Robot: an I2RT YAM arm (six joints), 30 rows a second.
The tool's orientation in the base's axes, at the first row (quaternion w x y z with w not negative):
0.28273 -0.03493 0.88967 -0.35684
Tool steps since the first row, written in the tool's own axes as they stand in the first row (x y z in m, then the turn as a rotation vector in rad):
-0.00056 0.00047 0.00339 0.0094 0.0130 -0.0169
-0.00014 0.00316 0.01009 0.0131 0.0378 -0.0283
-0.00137 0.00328 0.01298 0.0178 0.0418 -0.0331
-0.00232 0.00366 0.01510 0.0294 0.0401 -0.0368
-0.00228 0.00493 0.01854 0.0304 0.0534 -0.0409
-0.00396 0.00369 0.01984 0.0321 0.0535 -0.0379
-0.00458 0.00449 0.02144 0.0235 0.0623 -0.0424
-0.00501 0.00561 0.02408 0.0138 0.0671 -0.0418
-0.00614 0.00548 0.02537 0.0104 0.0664 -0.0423
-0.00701 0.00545 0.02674 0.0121 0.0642 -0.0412
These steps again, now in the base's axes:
0.00232 -0.00159 -0.00202 -0.0150 0.0176 -0.0031
0.00589 -0.00382 -0.00791 -0.0206 0.0420 -0.0144
0.00846 -0.00519 -0.00909 -0.0266 0.0467 -0.0165
0.01043 -0.00596 -0.01013 -0.0385 0.0447 -0.0188
0.01239 -0.00714 -0.01299 -0.0396 0.0568 -0.0256
0.01431 -0.00842 -0.01214 -0.0394 0.0546 -0.0282
0.01578 -0.00865 -0.01330 -0.0334 0.0662 -0.0272
0.01769 -0.00932 -0.01538 -0.0243 0.0719 -0.0261
0.01930 -0.00992 -0.01551 -0.0218 0.0726 -0.0237
0.02075 -0.01055 -0.01587 -0.0229 0.0698 -0.0237

